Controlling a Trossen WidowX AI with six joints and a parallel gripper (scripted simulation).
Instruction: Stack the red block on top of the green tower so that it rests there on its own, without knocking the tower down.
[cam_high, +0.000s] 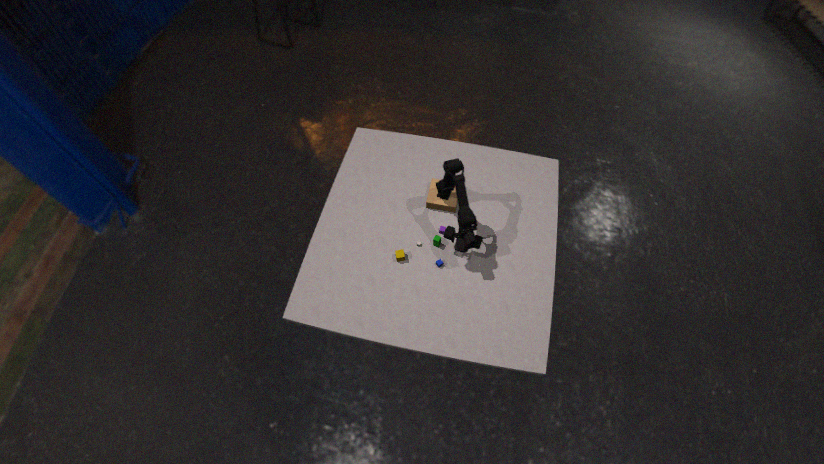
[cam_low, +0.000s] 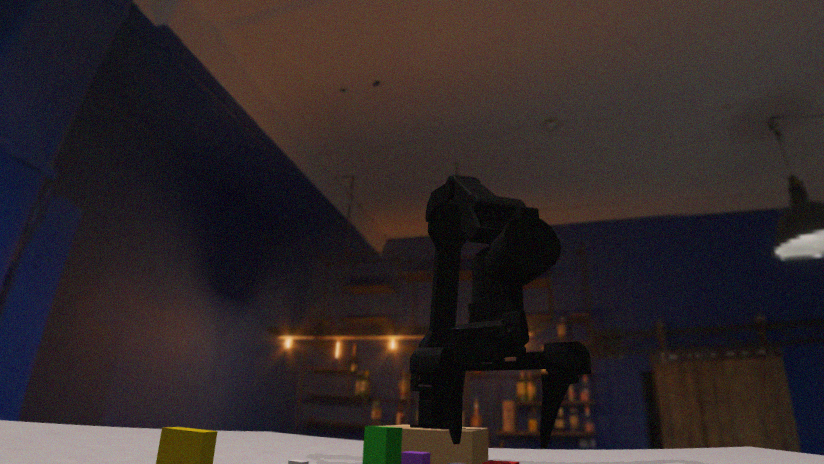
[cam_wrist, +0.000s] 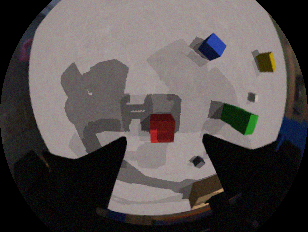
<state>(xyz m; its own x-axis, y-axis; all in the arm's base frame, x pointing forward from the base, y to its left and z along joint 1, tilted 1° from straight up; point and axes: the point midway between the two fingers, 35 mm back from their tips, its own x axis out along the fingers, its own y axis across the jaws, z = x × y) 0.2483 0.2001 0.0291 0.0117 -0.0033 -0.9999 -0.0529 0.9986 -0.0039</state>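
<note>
My gripper tip is 3 cm above the red block. From my gripper tip the other things lie so: small white cube 6 cm ahead, 21 cm to the right, 4 cm below; then purple block 6 cm behind, 13 cm to the right, 3 cm below; then blue block 13 cm ahead, 7 cm to the right, 3 cm below.
</note>
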